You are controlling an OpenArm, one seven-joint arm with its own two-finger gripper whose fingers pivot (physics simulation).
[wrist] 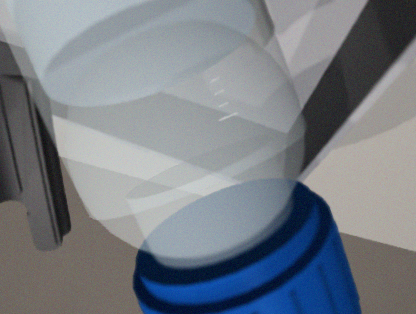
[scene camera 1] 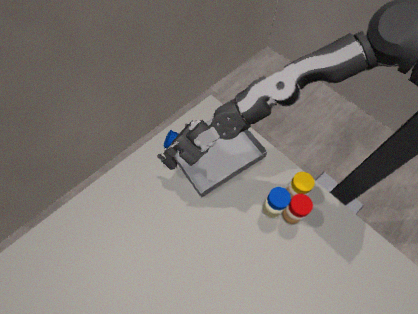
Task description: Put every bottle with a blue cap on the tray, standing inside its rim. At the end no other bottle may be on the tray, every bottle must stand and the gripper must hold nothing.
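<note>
A clear bottle with a blue cap (scene camera 1: pixel 171 138) (wrist: pixel 185 125) is tilted over at the tray's far left side, its cap beyond the rim; the gripper hides most of it in the scene view. The grey tray (scene camera 1: pixel 233 175) (wrist: pixel 345 85) lies under the gripper. My gripper (scene camera 1: pixel 170 152) is open, low around the clear bottle; in the wrist view one finger shows left of the bottle and the other is out of sight. A second blue-capped bottle (scene camera 1: pixel 278 199), with pale yellow contents, stands outside the tray.
A yellow-capped bottle (scene camera 1: pixel 303 183) and a red-capped bottle (scene camera 1: pixel 300 205) stand close beside the second blue-capped bottle, right of the tray. The table (scene camera 1: pixel 150 250) has its far edge just beyond the clear bottle. The arm reaches in from the upper right, over the tray.
</note>
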